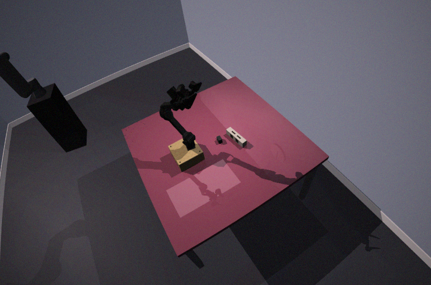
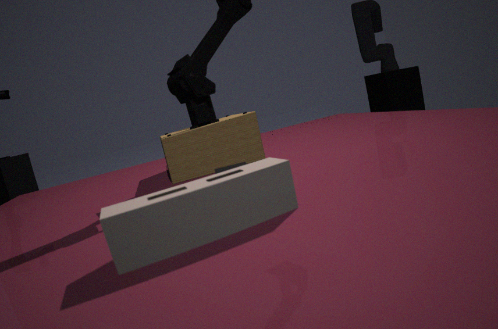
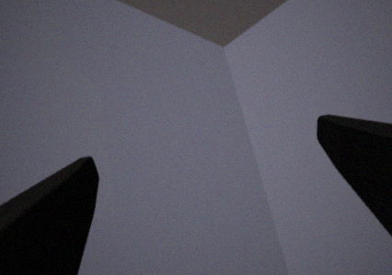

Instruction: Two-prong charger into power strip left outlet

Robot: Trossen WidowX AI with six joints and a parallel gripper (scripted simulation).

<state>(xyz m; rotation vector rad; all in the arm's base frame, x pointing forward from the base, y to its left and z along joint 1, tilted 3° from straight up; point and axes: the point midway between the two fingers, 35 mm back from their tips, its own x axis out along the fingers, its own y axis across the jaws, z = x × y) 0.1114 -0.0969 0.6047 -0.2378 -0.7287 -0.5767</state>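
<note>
The charger lies 700 mm below my gripper tip, 190 mm to the left of it and 110 mm ahead of it.
</note>
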